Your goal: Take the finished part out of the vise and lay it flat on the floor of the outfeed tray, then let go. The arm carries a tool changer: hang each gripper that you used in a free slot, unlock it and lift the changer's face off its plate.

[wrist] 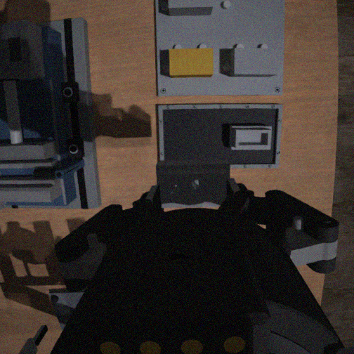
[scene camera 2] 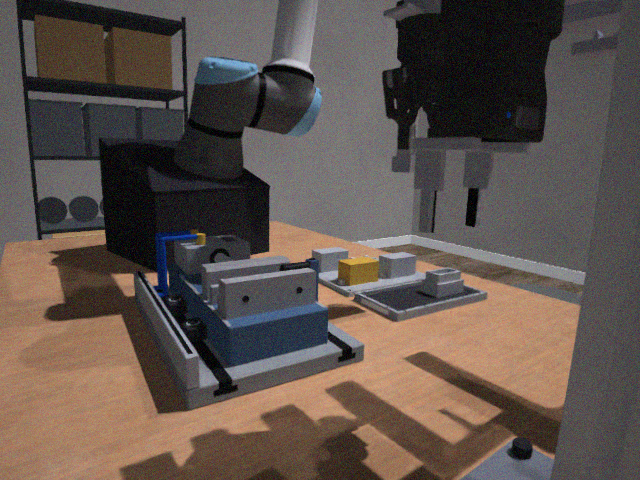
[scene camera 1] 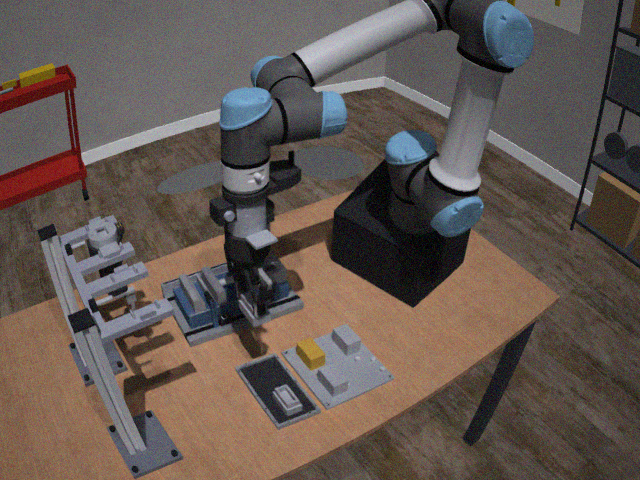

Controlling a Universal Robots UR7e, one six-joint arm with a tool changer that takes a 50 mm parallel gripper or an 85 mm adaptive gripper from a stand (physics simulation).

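Frame: origin at the arm's base, x ahead, y left, z up, level; millimetres.
Seen in the pictures: end effector, tool point: (scene camera 2: 428, 8); arm's base, origin of the base link: (scene camera 2: 208, 165) (scene camera 1: 419, 209).
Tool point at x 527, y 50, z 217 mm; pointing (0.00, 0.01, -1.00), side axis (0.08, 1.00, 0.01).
Pixels of each thing's top centre, then the offset from my tool point to it.
- finished part, middle of its top: (scene camera 2: 417, 146) (scene camera 1: 253, 300) 5 mm back, 2 mm left, 177 mm down
- blue vise, middle of its top: (scene camera 2: 231, 252) (scene camera 1: 226, 272) 97 mm back, 238 mm right, 312 mm down
- grey part, middle of its top: (scene camera 2: 443, 271) (scene camera 1: 287, 394) 5 mm back, 93 mm left, 370 mm down
- grey plate, middle of its top: (scene camera 2: 364, 271) (scene camera 1: 337, 365) 160 mm back, 75 mm left, 402 mm down
- yellow block, middle of its top: (scene camera 2: 358, 260) (scene camera 1: 311, 348) 127 mm back, 24 mm left, 367 mm down
My adaptive gripper (scene camera 1: 252, 300) (wrist: 194, 196) is shut on the finished part (scene camera 1: 258, 318) (scene camera 2: 400, 164) (wrist: 194, 175), a grey block held up in the air. In the wrist view the part overlaps the near edge of the outfeed tray (scene camera 1: 261, 374) (scene camera 2: 387, 297) (wrist: 192, 135). In scene camera 2 the part is half hidden behind the stored gripper. The blue vise (scene camera 1: 196, 308) (scene camera 2: 279, 330) stands on its grey base, apart from the part. The tool stand (scene camera 1: 109, 382) (scene camera 2: 599, 310) holds the parallel gripper (scene camera 2: 478, 77) in its rear slot; its front fork (scene camera 1: 135, 317) looks empty.
Another grey part (scene camera 1: 286, 399) (scene camera 2: 443, 283) (wrist: 251, 137) lies in the tray, toward one end. Beside the tray is a grey plate (scene camera 1: 361, 373) (wrist: 220, 87) with a yellow block (scene camera 1: 310, 353) (scene camera 2: 358, 271) (wrist: 191, 62) and grey blocks. Blue lines (scene camera 2: 161, 263) rise beside the vise.
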